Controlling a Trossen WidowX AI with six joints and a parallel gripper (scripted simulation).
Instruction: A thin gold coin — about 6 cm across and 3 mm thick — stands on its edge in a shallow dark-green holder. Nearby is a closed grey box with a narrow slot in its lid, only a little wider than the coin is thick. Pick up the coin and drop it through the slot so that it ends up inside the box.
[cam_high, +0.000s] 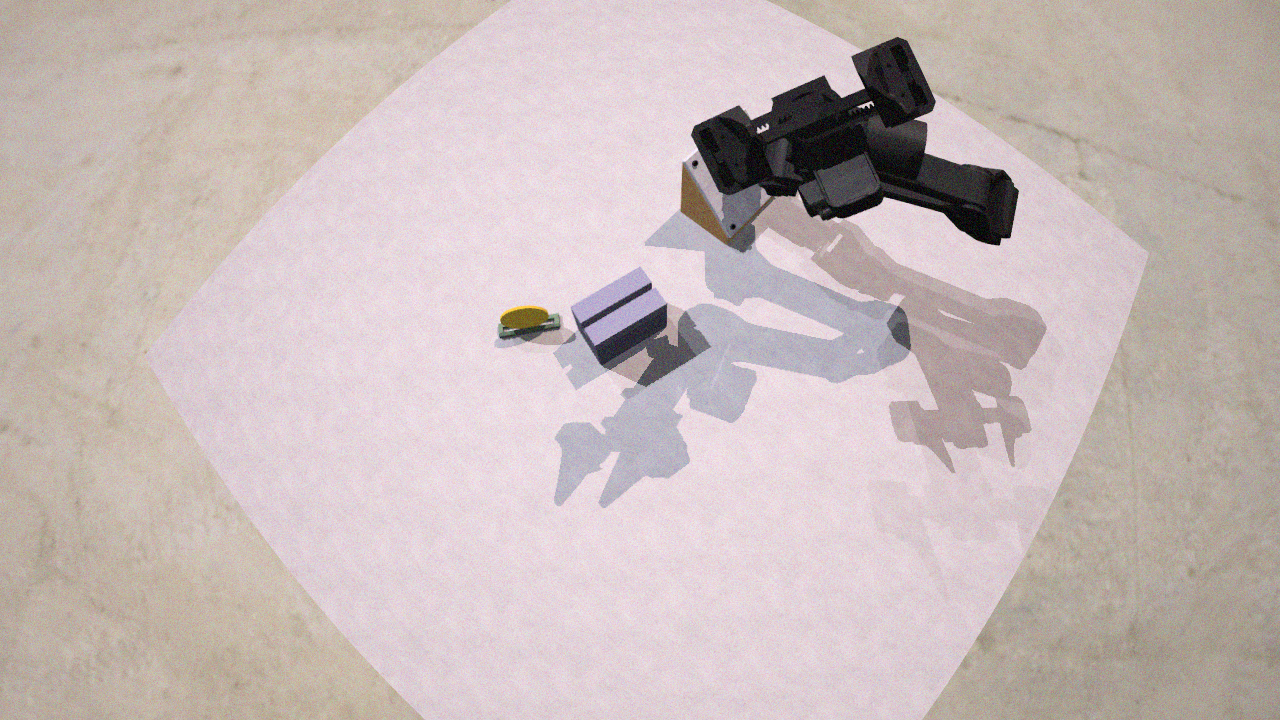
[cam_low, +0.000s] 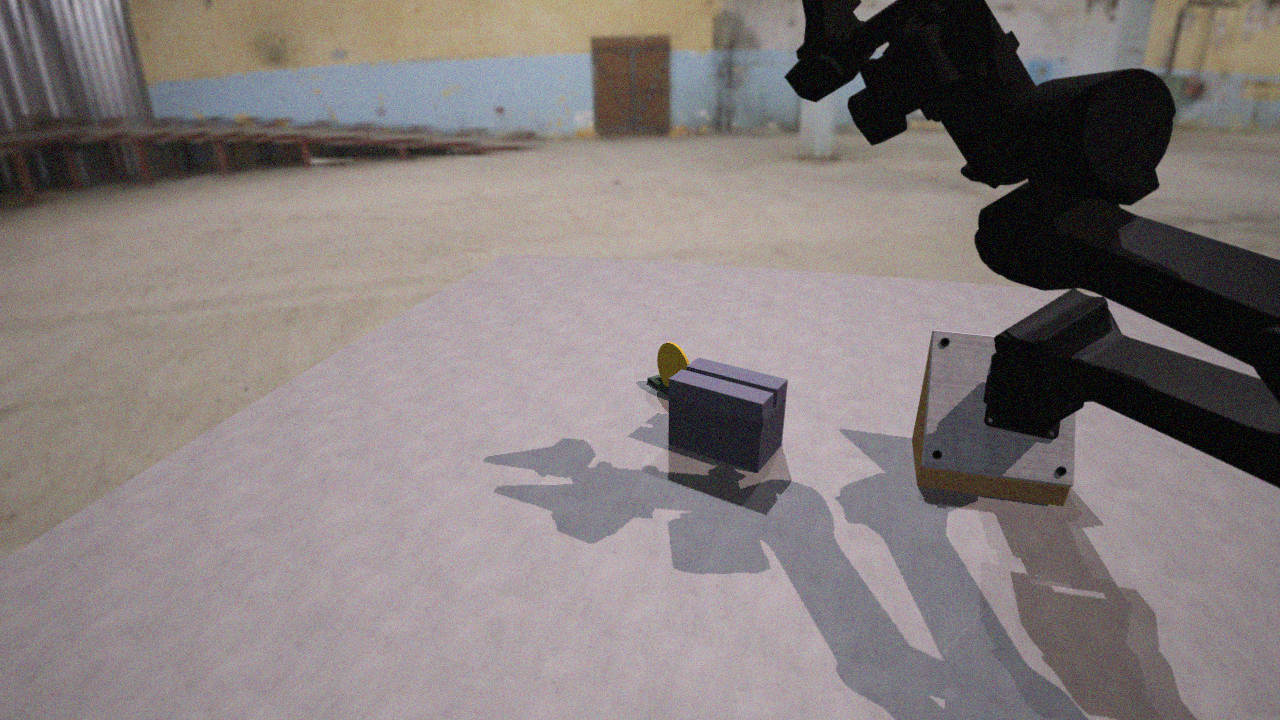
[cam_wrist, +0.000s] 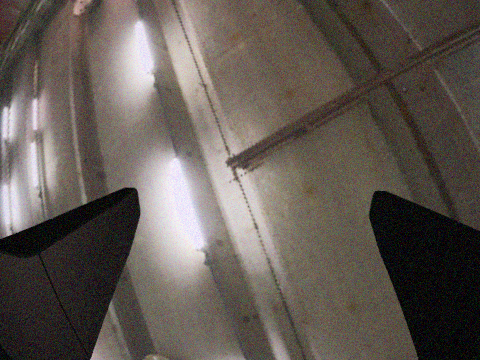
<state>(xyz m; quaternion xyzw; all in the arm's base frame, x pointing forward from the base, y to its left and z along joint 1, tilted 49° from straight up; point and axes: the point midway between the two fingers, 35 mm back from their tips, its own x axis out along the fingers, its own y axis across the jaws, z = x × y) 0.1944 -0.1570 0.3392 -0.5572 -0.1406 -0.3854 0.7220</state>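
Right now the coin is 430 mm below my gripper tip, 220 mm to the right of it and 170 mm ahead of it.
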